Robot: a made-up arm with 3 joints. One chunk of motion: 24 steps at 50 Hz.
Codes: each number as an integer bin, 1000 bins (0 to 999) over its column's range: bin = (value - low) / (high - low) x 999, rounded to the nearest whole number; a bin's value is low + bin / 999 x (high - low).
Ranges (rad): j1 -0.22..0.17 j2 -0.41..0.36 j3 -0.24..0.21
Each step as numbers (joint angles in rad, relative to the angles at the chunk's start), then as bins.
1 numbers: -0.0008 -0.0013 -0.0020
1 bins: 561 530 528
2 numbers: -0.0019 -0.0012 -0.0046
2 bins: 559 530 523
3 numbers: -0.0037 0.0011 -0.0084
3 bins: 554 533 514
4 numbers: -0.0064 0.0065 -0.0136
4 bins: 547 540 503
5 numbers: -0.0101 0.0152 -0.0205
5 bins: 538 552 487
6 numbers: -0.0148 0.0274 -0.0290
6 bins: 526 567 468
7 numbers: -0.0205 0.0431 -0.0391
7 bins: 511 588 446
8 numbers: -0.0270 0.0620 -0.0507
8 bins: 494 612 420
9 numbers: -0.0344 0.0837 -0.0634
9 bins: 475 641 392
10 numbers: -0.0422 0.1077 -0.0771
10 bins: 455 672 362
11 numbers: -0.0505 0.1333 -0.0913
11 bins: 434 705 330
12 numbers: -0.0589 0.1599 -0.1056
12 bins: 413 739 298
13 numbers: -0.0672 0.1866 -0.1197
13 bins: 391 774 267
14 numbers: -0.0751 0.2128 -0.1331
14 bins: 371 808 237
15 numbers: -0.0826 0.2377 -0.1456
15 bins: 352 840 210
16 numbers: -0.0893 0.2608 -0.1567
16 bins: 335 870 185
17 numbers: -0.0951 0.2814 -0.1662
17 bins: 320 897 164
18 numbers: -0.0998 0.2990 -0.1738
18 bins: 308 920 147
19 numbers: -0.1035 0.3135 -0.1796
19 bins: 298 939 134
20 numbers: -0.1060 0.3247 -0.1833
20 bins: 292 953 126
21 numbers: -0.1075 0.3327 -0.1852
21 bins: 288 964 122
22 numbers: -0.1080 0.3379 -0.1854
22 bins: 287 970 121
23 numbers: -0.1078 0.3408 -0.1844
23 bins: 287 974 123
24 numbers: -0.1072 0.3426 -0.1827
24 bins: 289 976 127
